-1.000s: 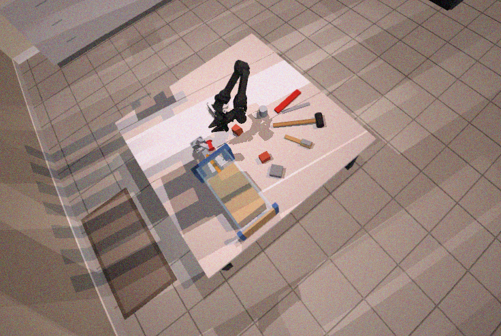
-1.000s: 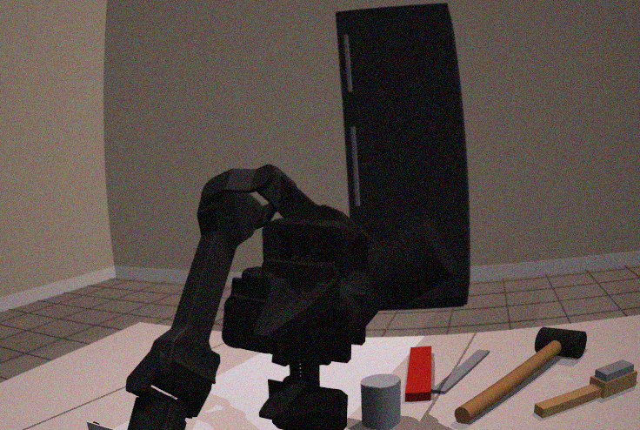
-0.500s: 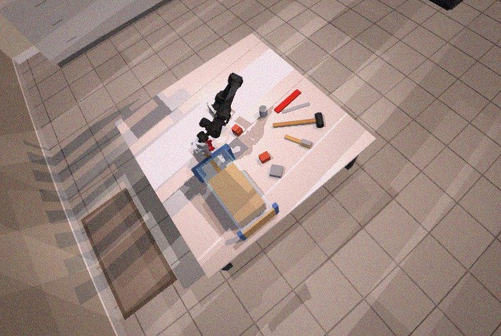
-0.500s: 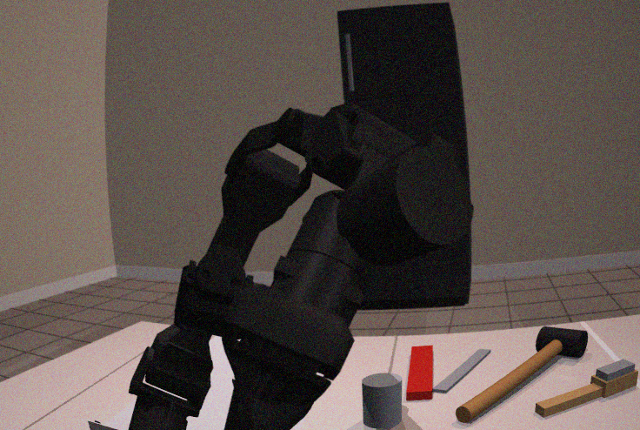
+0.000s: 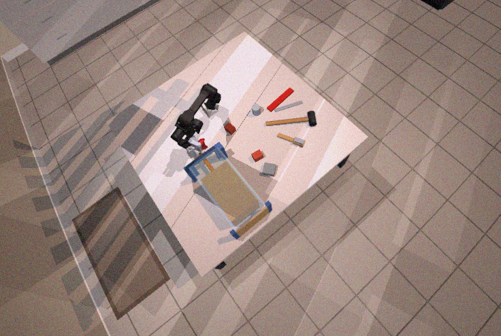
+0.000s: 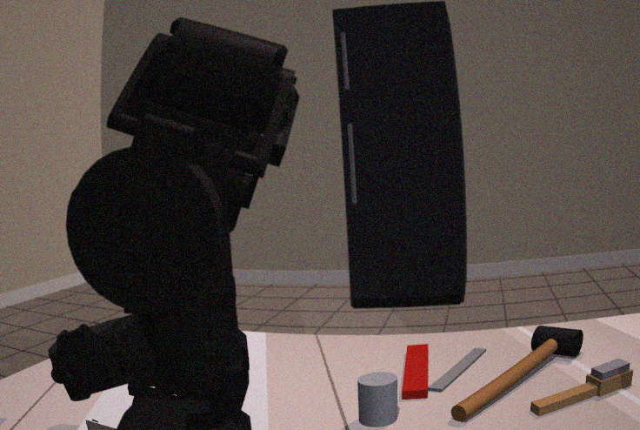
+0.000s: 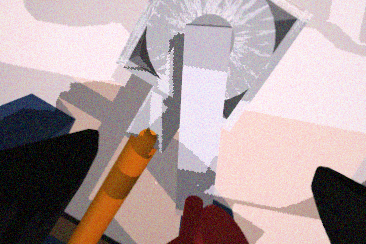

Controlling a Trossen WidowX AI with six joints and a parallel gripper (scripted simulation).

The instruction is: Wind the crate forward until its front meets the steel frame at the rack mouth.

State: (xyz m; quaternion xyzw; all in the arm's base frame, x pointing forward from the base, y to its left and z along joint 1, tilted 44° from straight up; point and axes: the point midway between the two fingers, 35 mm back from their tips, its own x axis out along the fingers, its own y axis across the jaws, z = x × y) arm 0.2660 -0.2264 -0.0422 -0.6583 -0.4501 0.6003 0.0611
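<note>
Right now the winch handle is 2 cm ahead of my gripper tip, 1 cm to the left of it and 4 cm below it. The rest, counted from my gripper tip: clear-panelled cubby 36 cm ahead, 3 cm to the left, 5 cm below; then grey hand winch 5 cm behind, 4 cm to the right, 13 cm below; then red knob 5 cm ahead, 3 cm to the left, 2 cm below.
</note>
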